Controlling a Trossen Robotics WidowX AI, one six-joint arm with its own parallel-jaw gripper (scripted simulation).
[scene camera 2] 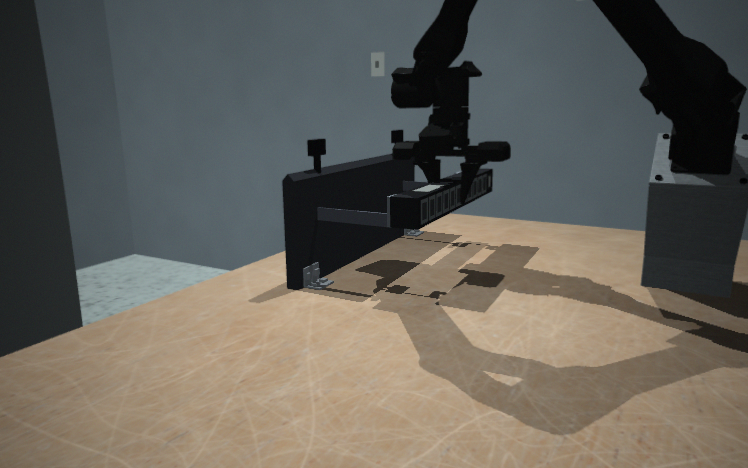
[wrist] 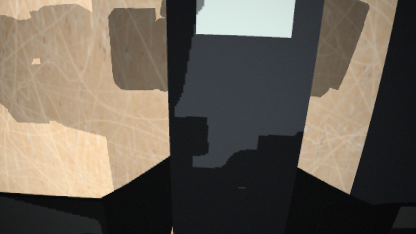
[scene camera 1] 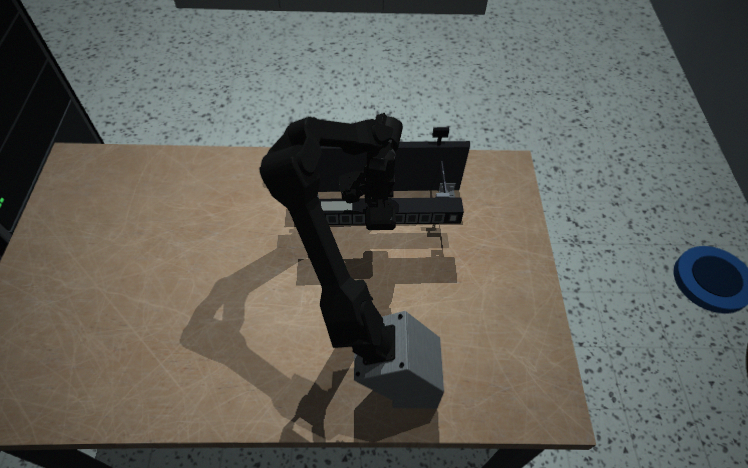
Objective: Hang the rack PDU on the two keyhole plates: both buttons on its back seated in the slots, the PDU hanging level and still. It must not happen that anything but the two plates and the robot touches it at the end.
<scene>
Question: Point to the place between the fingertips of the gripper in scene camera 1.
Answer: At 378, 215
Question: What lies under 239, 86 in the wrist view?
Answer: A rack PDU.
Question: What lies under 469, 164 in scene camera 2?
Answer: The gripper.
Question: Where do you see a dark upright back panel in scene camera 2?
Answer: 308, 240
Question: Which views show the rack PDU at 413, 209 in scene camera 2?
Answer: Scene camera 2, the wrist view and scene camera 1: all of them.
</scene>
